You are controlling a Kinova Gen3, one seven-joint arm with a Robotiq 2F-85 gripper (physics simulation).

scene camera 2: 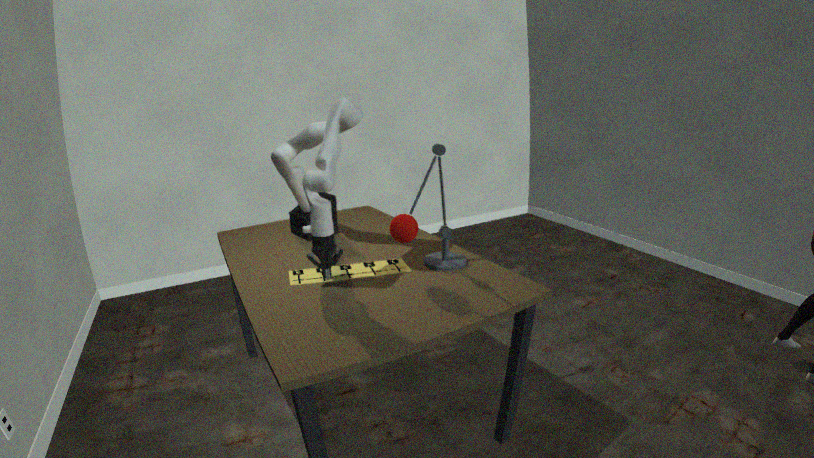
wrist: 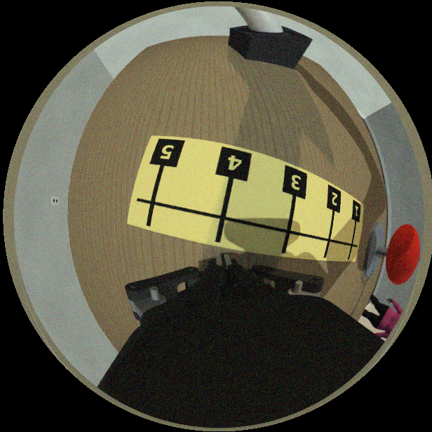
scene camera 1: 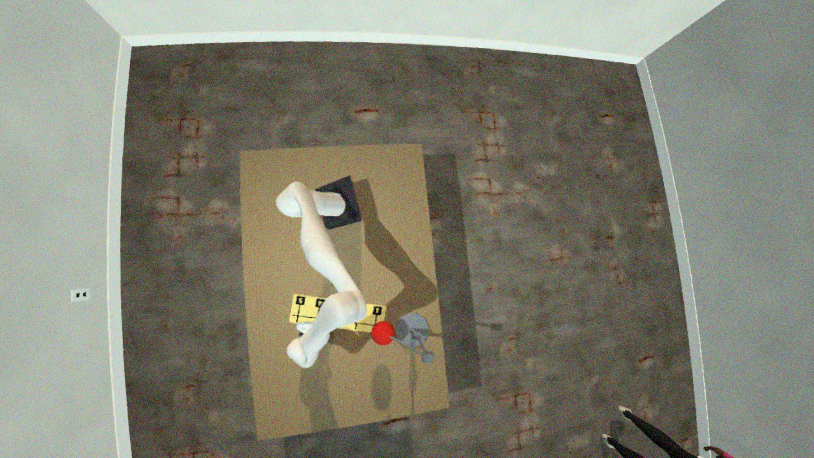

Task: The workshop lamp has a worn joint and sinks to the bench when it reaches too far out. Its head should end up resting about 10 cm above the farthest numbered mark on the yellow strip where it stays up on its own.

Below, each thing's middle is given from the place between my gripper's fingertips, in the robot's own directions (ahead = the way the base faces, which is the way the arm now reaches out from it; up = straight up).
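So my hand is 2 cm above the yellow strip [scene camera 2: 342,272], and it's 10 cm to the right of the strip and 5 cm past it. There's a round grey lamp base [scene camera 1: 410,322] too, and that one's 3 cm above my hand, 9 cm ahead of it and 43 cm to the left of it.
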